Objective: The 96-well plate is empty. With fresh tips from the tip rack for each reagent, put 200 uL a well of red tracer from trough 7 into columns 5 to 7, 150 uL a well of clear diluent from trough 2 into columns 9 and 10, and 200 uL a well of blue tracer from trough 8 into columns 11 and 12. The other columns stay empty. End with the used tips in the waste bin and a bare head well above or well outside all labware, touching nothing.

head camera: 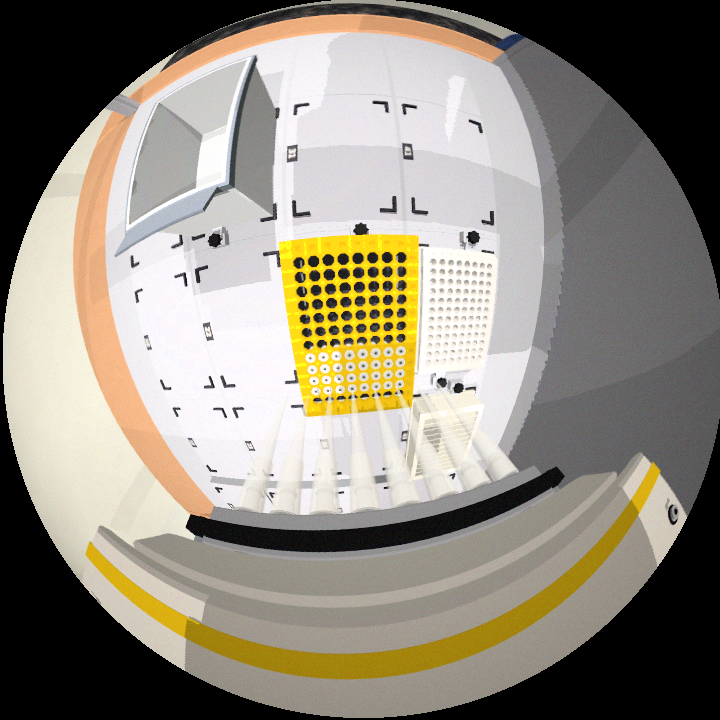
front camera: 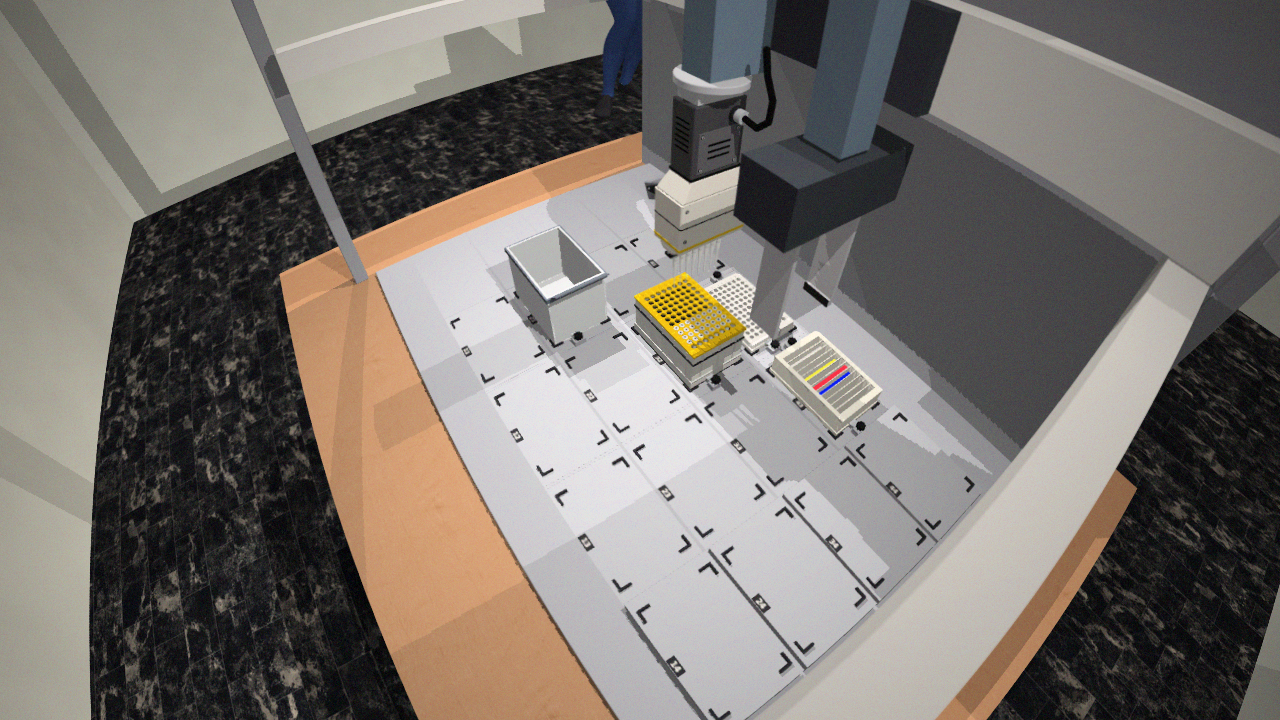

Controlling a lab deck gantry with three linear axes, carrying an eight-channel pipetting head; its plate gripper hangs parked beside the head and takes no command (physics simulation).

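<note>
The pipetting head [front camera: 698, 210] [head camera: 349, 617] carries long pale tips [front camera: 696, 257] [head camera: 362, 476], hanging clear of the labware; liquid in them cannot be made out. The yellow tip rack [front camera: 696, 352] [head camera: 411, 302] has white tips in several lines and dark empty holes elsewhere. The white 96-well plate [front camera: 735, 295] [head camera: 424, 322] lies beside it; no colour shows in its wells. The trough rack [front camera: 805, 398] [head camera: 478, 429] shows yellow, red [front camera: 830, 377] and blue [front camera: 835, 383] strips; tips partly cover it in the head view. The parked plate gripper [front camera: 793, 317] has its paddles apart, empty.
The open grey waste bin [front camera: 572, 313] [head camera: 251, 147] stands to the left of the tip rack. The gripper's dark body [front camera: 805, 183] hangs beside the head. A grey post [front camera: 304, 143] stands at the deck's left edge, and a dark wall [front camera: 966, 268] runs behind the labware.
</note>
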